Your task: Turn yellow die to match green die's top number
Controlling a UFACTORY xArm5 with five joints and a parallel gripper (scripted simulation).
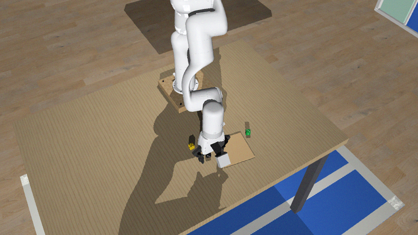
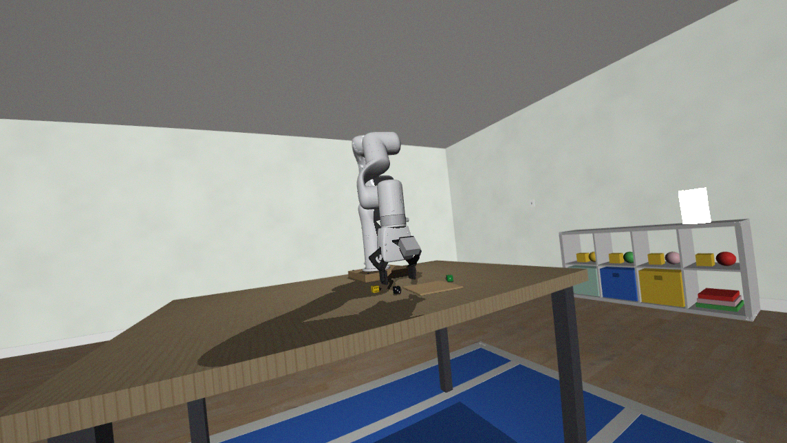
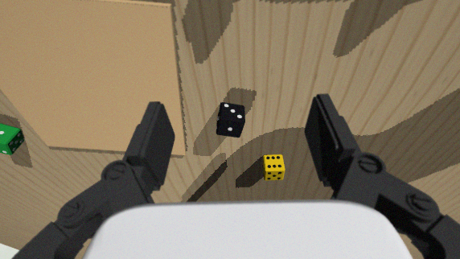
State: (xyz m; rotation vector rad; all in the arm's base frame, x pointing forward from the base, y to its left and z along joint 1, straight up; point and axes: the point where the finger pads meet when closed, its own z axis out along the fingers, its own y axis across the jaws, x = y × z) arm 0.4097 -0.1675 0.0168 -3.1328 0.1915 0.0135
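My gripper is now 3 cm past the black die, 1 cm to the right of it and 4 cm above it. Also, from my hand: tan mat 1 cm ahead, 12 cm to the left, 5 cm below; green die 2 cm behind, 23 cm to the left, 4 cm below; yellow die 11 cm behind, 2 cm to the right, 4 cm below.
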